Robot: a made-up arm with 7 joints.
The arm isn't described. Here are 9 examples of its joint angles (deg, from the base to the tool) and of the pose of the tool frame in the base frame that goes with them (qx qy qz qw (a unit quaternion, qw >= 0); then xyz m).
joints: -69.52 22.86 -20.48 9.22 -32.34 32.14 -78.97
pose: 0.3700 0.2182 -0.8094 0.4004 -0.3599 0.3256 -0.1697
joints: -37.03 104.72 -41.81 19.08 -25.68 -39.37 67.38
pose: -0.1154 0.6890 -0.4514 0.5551 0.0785 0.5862 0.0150
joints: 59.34 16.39 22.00 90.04 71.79 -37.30 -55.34
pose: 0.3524 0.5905 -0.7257 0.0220 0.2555 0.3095 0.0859
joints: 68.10 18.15 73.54 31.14 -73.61 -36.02 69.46
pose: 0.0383 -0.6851 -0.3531 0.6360 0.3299 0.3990 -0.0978
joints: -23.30 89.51 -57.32 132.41 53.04 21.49 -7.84
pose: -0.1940 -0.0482 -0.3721 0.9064 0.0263 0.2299 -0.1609
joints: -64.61 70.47 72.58 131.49 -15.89 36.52 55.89
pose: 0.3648 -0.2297 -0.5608 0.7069 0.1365 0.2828 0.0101
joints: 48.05 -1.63 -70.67 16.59 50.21 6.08 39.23
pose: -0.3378 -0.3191 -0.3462 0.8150 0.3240 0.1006 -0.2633
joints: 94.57 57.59 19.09 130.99 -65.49 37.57 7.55
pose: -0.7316 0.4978 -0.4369 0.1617 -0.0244 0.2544 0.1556
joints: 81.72 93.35 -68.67 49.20 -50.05 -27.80 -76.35
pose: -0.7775 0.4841 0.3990 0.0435 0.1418 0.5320 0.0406
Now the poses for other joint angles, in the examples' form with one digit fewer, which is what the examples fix.
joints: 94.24 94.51 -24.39 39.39 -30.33 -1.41 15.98
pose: 0.754 -0.359 0.031 0.549 0.018 0.553 0.129
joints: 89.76 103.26 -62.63 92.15 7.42 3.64 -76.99
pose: -0.770 0.623 -0.125 0.054 0.145 0.411 0.101
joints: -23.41 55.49 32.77 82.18 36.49 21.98 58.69
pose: -0.164 -0.474 -0.186 0.845 0.153 0.435 -0.107
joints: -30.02 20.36 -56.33 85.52 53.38 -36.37 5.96
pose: -0.438 -0.434 0.132 0.776 -0.032 0.079 -0.299
